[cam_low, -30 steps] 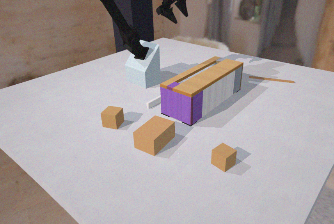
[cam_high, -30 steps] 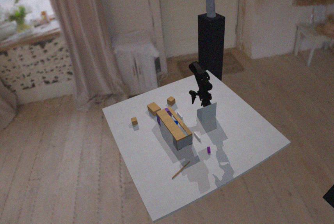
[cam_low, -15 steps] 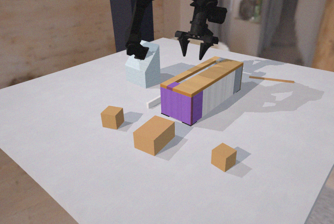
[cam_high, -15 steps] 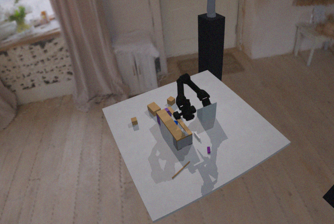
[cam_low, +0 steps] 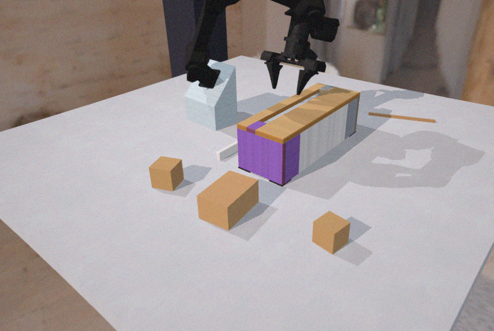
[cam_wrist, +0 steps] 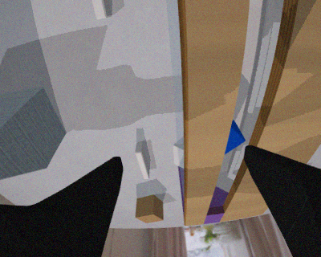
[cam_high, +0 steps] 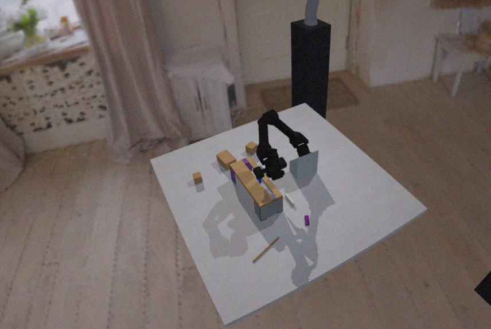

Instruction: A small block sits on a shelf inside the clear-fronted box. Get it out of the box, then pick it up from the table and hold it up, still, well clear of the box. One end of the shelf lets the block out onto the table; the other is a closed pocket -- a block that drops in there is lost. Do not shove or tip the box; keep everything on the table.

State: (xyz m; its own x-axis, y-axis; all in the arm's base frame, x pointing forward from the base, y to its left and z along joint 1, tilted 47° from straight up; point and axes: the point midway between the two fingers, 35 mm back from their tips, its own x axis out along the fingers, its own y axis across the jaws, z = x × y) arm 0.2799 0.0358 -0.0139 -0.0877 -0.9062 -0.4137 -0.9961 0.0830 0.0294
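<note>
The box lies 40 mm ahead of my gripper tip, 30 mm to the right of it and 90 mm below it. Round my gripper tip: wooden stick 220 mm ahead, 340 mm to the left, 140 mm below; then small blue block 50 mm ahead, 40 mm to the right, 60 mm below.
</note>
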